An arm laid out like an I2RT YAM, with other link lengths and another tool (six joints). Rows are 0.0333 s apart.
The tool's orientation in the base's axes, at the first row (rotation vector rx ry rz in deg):
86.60 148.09 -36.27
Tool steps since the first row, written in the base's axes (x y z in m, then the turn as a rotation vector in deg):
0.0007 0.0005 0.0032 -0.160 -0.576 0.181
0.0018 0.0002 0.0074 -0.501 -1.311 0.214
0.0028 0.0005 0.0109 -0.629 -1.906 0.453
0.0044 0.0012 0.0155 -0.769 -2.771 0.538
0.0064 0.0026 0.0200 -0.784 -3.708 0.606
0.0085 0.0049 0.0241 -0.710 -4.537 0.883
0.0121 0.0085 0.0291 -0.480 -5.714 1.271
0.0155 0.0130 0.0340 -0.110 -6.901 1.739
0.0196 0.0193 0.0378 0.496 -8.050 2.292
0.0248 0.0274 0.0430 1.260 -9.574 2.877
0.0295 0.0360 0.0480 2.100 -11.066 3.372
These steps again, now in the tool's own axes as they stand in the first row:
-0.0008 -0.0002 -0.0032 -0.438 -0.438 0.081
-0.0028 -0.0007 -0.0071 -0.873 -1.052 0.383
-0.0040 -0.0008 -0.0105 -1.358 -1.489 0.414
-0.0055 -0.0005 -0.0152 -2.016 -2.004 0.692
-0.0066 0.0004 -0.0201 -2.792 -2.438 0.996
-0.0069 0.0019 -0.0250 -3.581 -2.816 1.056
-0.0072 0.0049 -0.0315 -4.765 -3.243 1.129
-0.0066 0.0082 -0.0381 -6.050 -3.581 1.114
-0.0045 0.0132 -0.0446 -7.447 -3.728 0.975
-0.0020 0.0195 -0.0532 -9.239 -3.911 0.931
0.0013 0.0256 -0.0617 -11.020 -3.988 0.946

